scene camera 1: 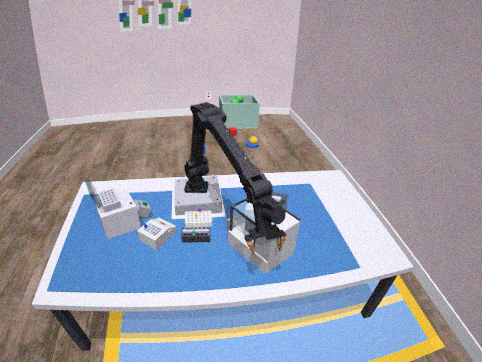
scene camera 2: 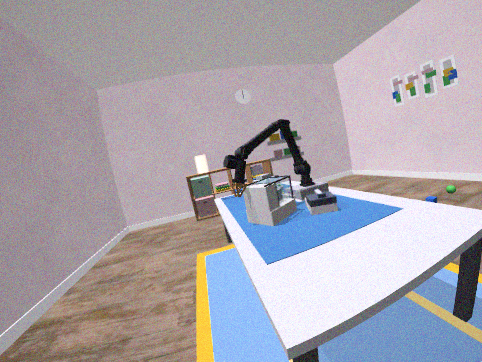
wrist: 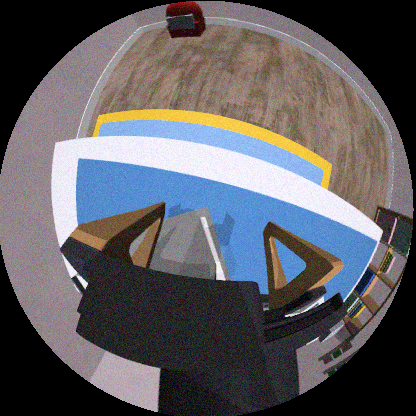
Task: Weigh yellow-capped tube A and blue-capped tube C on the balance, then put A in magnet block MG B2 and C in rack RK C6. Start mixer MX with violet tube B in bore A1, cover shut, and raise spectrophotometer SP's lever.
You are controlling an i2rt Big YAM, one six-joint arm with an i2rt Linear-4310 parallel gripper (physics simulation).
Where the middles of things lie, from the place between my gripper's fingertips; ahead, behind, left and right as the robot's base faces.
Labels:
Now: the balance (scene camera 1: 267, 255) 18 cm behind my hand, 1 cm to the right of it and 5 cm below it.

